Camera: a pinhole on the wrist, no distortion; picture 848 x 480 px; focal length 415.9 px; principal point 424.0 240.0 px. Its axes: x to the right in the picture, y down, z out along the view. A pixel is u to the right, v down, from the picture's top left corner.
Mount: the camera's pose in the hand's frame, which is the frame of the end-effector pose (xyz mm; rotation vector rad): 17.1 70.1 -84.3 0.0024 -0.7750 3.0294
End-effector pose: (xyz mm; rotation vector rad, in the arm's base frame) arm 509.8 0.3 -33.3 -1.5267 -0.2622 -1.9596
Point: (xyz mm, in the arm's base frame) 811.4 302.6 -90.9
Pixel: 619 135
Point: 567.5 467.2 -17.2
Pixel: 560 380
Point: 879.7 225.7 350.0
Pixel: 277 100
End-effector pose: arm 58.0 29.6 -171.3 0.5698 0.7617 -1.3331
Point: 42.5 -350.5 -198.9
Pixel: 152 192
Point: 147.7 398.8 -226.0
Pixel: behind the camera
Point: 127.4 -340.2 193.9
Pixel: 466 82
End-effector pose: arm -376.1 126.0 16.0 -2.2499 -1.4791 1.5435
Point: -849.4 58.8 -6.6
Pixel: 475 291
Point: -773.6 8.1 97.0
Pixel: 572 316
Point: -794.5 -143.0 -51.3
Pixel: 559 158
